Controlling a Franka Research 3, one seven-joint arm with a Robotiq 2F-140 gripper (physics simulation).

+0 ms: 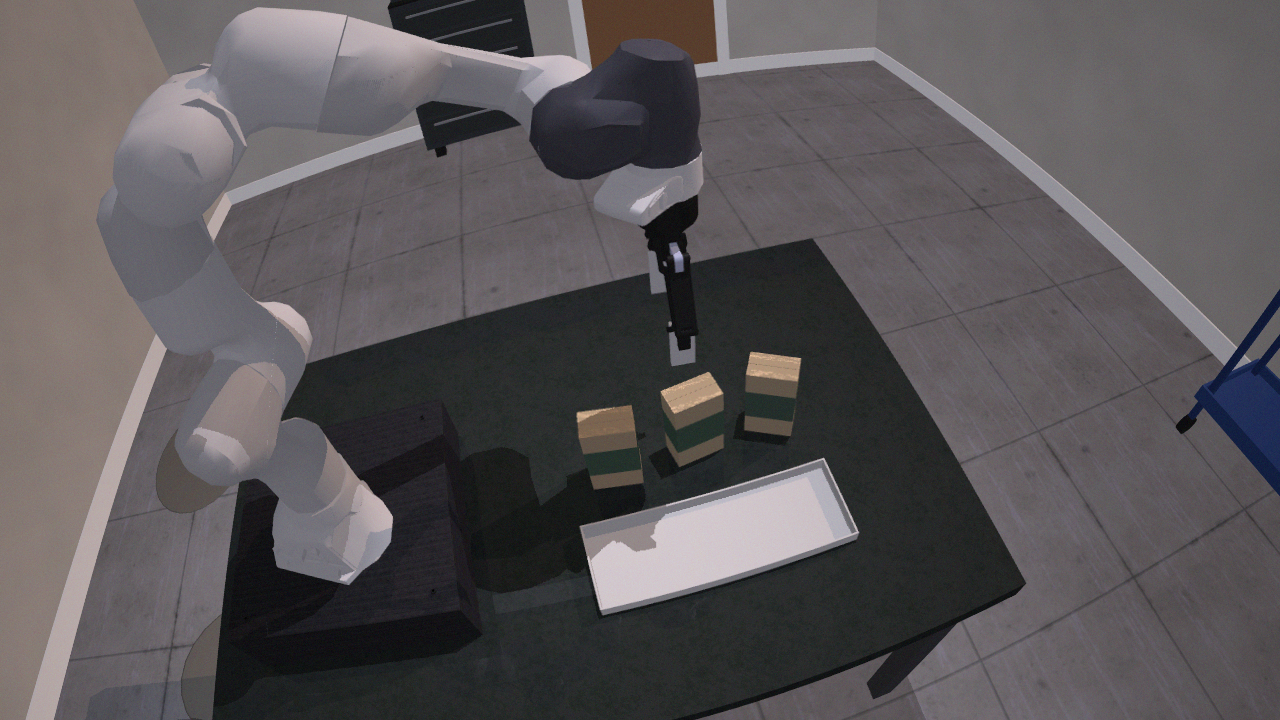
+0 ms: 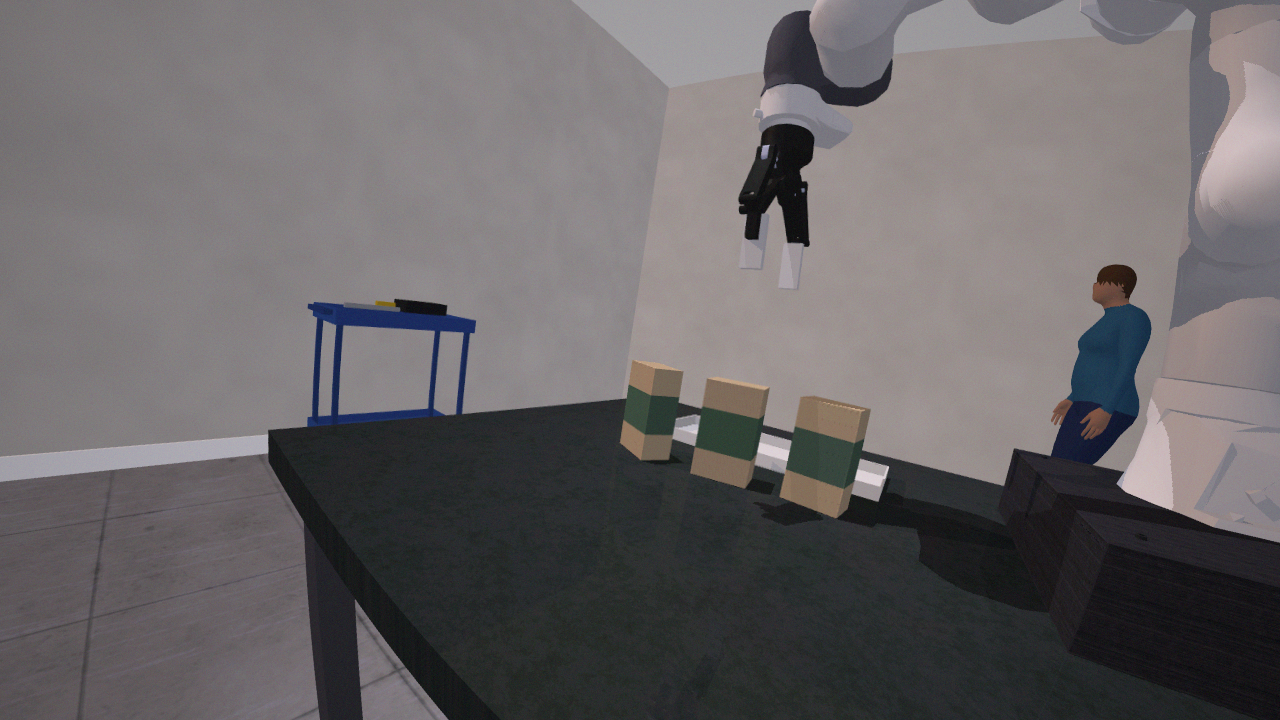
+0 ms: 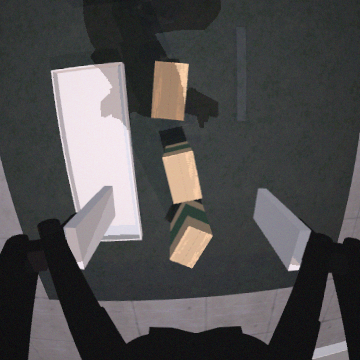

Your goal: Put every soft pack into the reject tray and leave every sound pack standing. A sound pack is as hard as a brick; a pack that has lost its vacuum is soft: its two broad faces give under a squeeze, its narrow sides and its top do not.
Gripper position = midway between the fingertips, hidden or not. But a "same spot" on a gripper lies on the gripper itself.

my gripper: image 1; image 2; image 3 184, 202
white reject tray: image 1; image 2 870, 478; image 3
same spot on white reject tray: [image 3: 91, 104] = [image 1: 641, 561]
same spot on my gripper: [image 2: 795, 211] = [image 1: 665, 283]
